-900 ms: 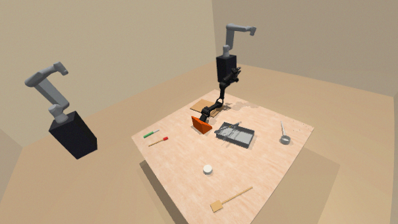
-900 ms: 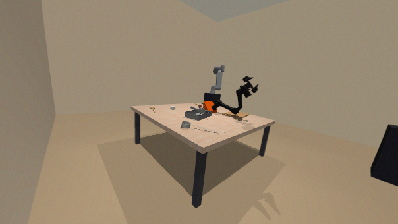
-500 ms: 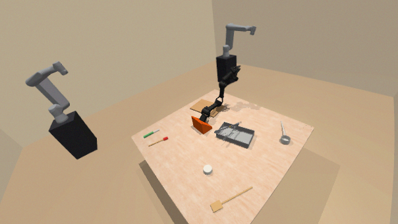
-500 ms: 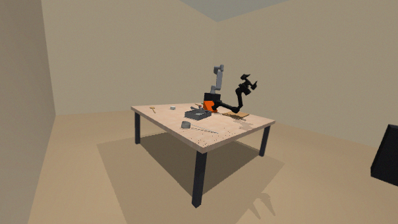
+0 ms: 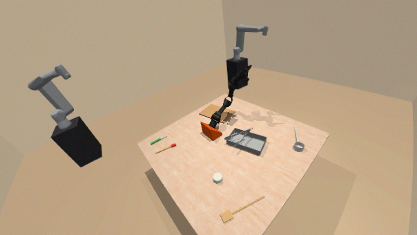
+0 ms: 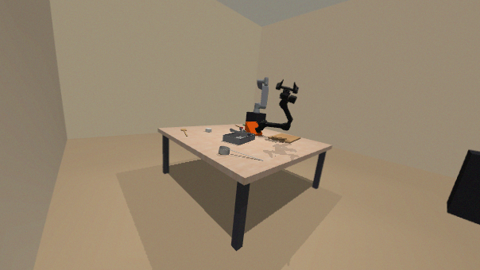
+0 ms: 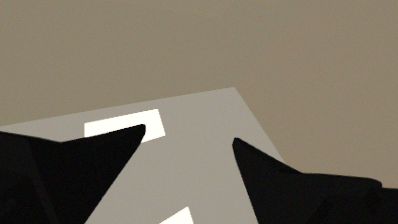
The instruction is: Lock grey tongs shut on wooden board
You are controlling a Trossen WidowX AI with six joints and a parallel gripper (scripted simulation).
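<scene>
My gripper tip is 530 mm above the grey roasting tin, 290 mm to the left of it and 220 mm short of it. Round my gripper tip: wooden board (550 mm below, 340 mm behind, 190 mm to the right); red-tipped stick (860 mm to the right, 550 mm below, 220 mm behind); white puck (700 mm to the right, 540 mm below, 330 mm ahead).
</scene>
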